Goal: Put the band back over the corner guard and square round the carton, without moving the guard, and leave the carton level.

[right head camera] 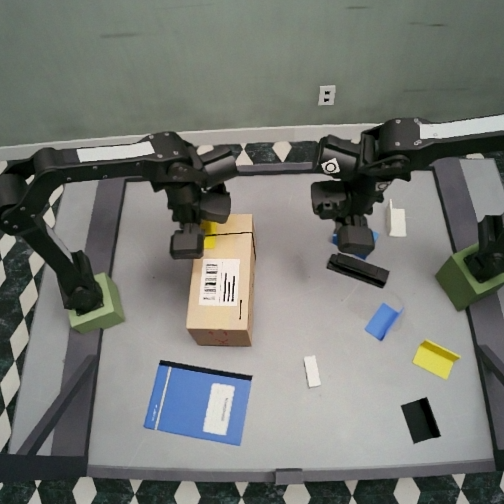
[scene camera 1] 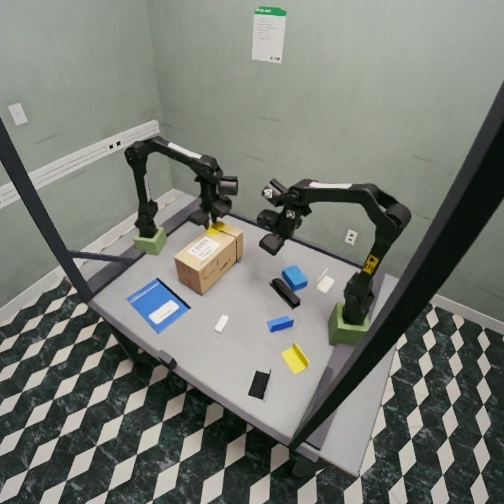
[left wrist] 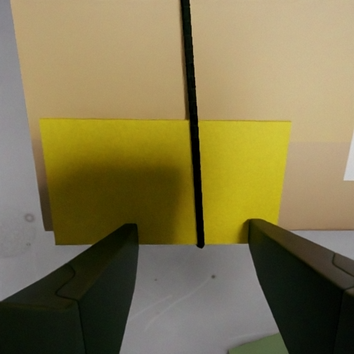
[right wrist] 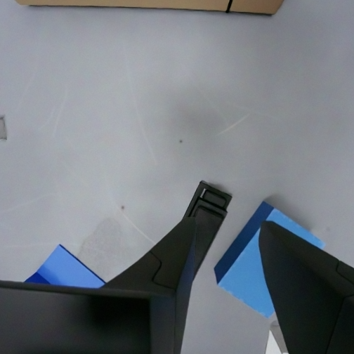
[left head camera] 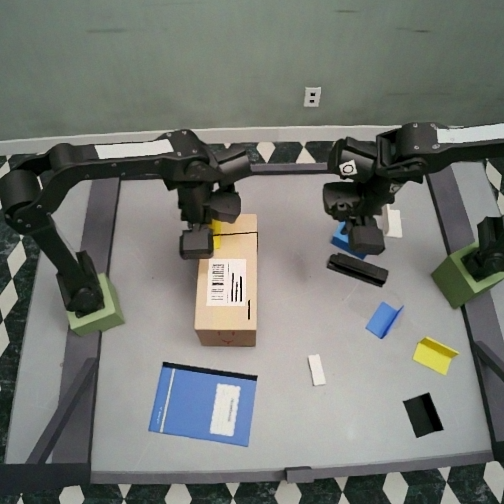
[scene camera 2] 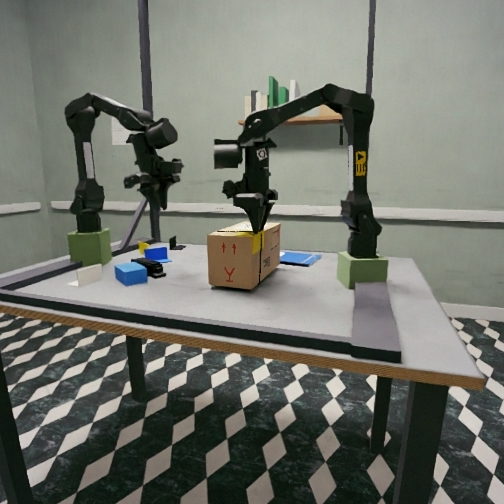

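Observation:
The brown carton (left head camera: 225,320) (right head camera: 220,317) (scene camera 1: 196,275) (scene camera 2: 227,260) stands flat on the table. The yellow corner guard (left head camera: 216,235) (right head camera: 210,243) (scene camera 2: 257,243) (left wrist: 100,175) sits on its top edge. The thin black band (left wrist: 194,125) (left head camera: 245,233) (scene camera 2: 260,267) crosses the carton top and lies over the guard, slanting slightly in the left wrist view. My left gripper (left wrist: 193,233) (scene camera 2: 259,230) is open, fingertips at the guard's outer edge with the band between them; contact cannot be told. My right gripper (right wrist: 227,229) (scene camera 2: 164,206) is open and empty, above the table beside the carton.
Below my right gripper are a black stapler-like object (left head camera: 357,270) (right wrist: 207,220) and a blue block (scene camera 1: 295,277) (right wrist: 255,270). A white angle piece (scene camera 1: 325,282), blue (left head camera: 384,320), yellow (left head camera: 435,355) and black (left head camera: 423,415) ones, a white bar (left head camera: 316,370) and a blue folder (left head camera: 195,405) lie around.

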